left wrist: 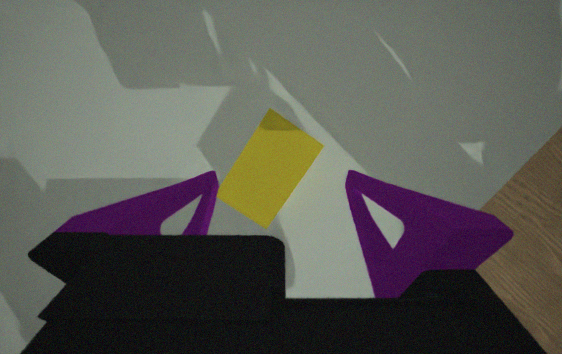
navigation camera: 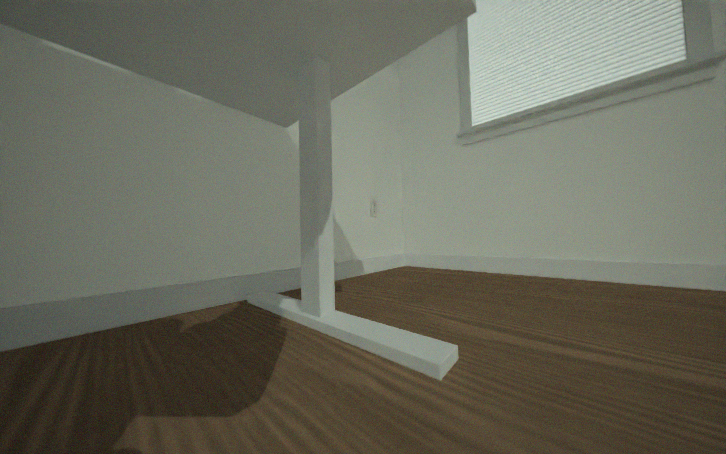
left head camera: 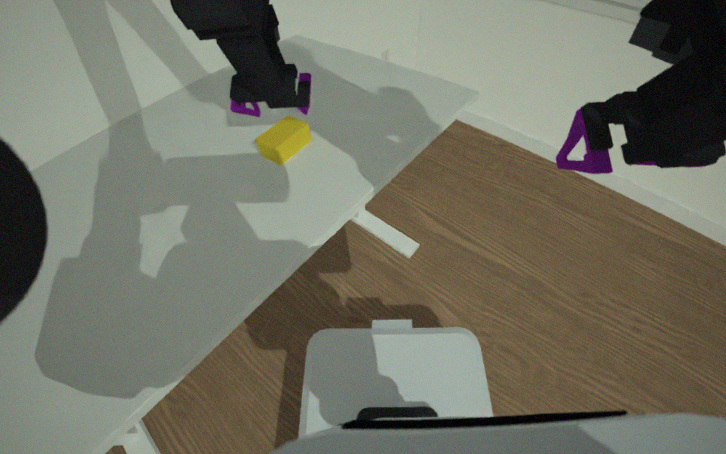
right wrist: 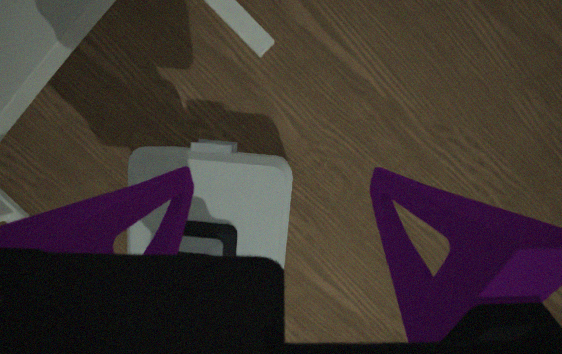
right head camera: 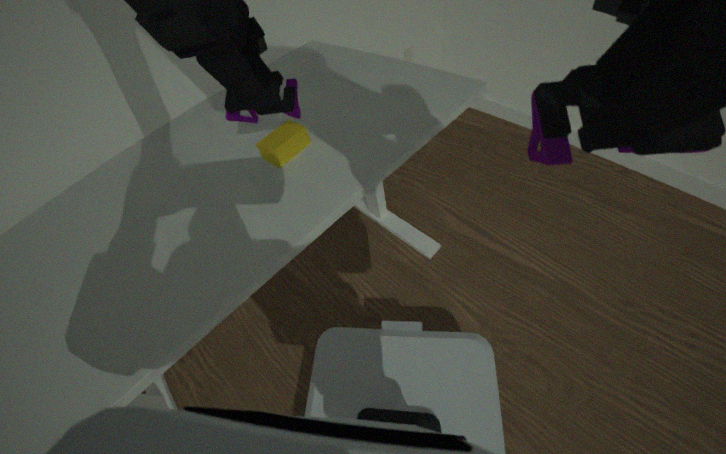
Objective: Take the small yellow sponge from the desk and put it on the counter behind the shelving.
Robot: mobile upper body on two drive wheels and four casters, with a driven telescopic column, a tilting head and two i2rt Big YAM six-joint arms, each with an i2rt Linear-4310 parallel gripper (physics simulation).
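Places are measured from the left arm's base along level axes (x ahead, y left, z up), in centimetres.
Pixels of known places: left gripper, fingertip midpoint: (left wrist: 281, 177) (left head camera: 282, 112) (right head camera: 278, 118); right gripper, fingertip midpoint: (left head camera: 592, 160) (right wrist: 281, 177) (right head camera: 574, 150).
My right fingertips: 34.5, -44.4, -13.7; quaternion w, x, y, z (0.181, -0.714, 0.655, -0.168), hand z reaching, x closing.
Behind a point stands the place of what it marks, as x, y, z.
The small yellow sponge (left head camera: 283, 140) @(55.7, 0.8, -25.9) (right head camera: 283, 143) @(56.1, 0.2, -26.0) (left wrist: 272, 172) @(58.9, 1.4, -25.9) lies flat on the white desk (left head camera: 214, 342) @(17.6, 6.2, -31.5) (right head camera: 203, 321) @(19.0, 5.8, -30.3) (left wrist: 400, 115) @(65.1, -13.2, -30.4), turned at an angle. My left gripper (left head camera: 277, 112) @(59.0, 0.5, -21.6) (right head camera: 270, 117) @(59.0, 0.5, -21.6) (left wrist: 281, 177) @(59.0, 0.5, -21.6) is open and hangs above the desk beside the sponge; in the left wrist view the sponge shows near its left finger, with nothing held. My right gripper (right wrist: 281, 177) @(34.5, -44.4, -13.7) (left head camera: 610, 165) @(34.5, -44.4, -13.7) is open and empty, off to the right of the desk over the floor. The counter and the shelving do not show in these views.
My white wheeled base (left head camera: 439, 369) @(19.8, -35.0, -76.4) (right head camera: 444, 369) @(21.3, -34.6, -76.4) (right wrist: 240, 190) @(21.5, -33.0, -76.4) stands on the wooden floor beside the desk edge. A white desk leg (navigation camera: 315, 203) @(91.1, -9.4, -71.5) with a long foot (navigation camera: 385, 339) (left head camera: 388, 235) (right wrist: 245, 30) stands under the desk. Walls and a window (navigation camera: 578, 58) @(139.1, -121.4, -0.8) lie beyond.
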